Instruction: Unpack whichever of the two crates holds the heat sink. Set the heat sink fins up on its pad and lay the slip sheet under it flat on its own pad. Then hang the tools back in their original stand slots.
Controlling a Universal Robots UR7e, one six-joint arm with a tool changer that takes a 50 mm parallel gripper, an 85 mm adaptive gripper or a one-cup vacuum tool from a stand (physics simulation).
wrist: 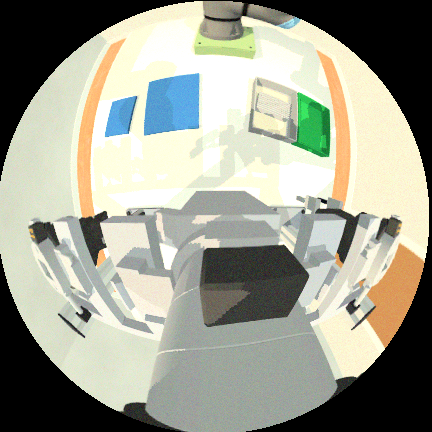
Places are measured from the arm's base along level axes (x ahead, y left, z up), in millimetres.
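Pixels of known places: arm's base, origin of the base link: (pixel 221 30).
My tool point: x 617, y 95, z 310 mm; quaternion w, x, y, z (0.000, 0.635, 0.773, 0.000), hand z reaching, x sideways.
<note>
For each thing: its top centre in the pictures, then the offset to it from my tool point. "pt": a spot on its surface instead.
- heat sink, middle of its top: (pixel 274 104) dy +110, dx -302, dz -325 mm
- grey crate, surface spot: (pixel 252 102) pt dy +49, dx -287, dz -333 mm
- green crate, middle of its top: (pixel 298 114) dy +187, dx -300, dz -317 mm
- large blue pad, surface spot: (pixel 172 105) pt dy -173, dx -245, dz -350 mm
- smaller blue pad, surface spot: (pixel 120 116) pt dy -356, dx -218, dz -350 mm
The heat sink (pixel 274 106), with its ribbed face showing, lies in the grey crate (pixel 252 102) at the upper right. Pale surface shows around it inside the crate; I cannot tell how much of that is the slip sheet. A green crate (pixel 311 122) stands right beside the grey one. A large blue pad (pixel 172 105) and a smaller blue pad (pixel 120 116) lie at the upper left. The grey wrist body fills the lower middle and hides the tool end. No gripper fingertips can be made out, so I cannot tell whether the gripper is open or shut.
Pale metal brackets (pixel 131 240) (pixel 325 237), seemingly part of the tool stand, rise close on both sides of the wrist. Dark parts show behind them. A black block (pixel 252 285) sits on the wrist. The robot's base (pixel 224 47) is at the top. Orange strips run along both table sides.
</note>
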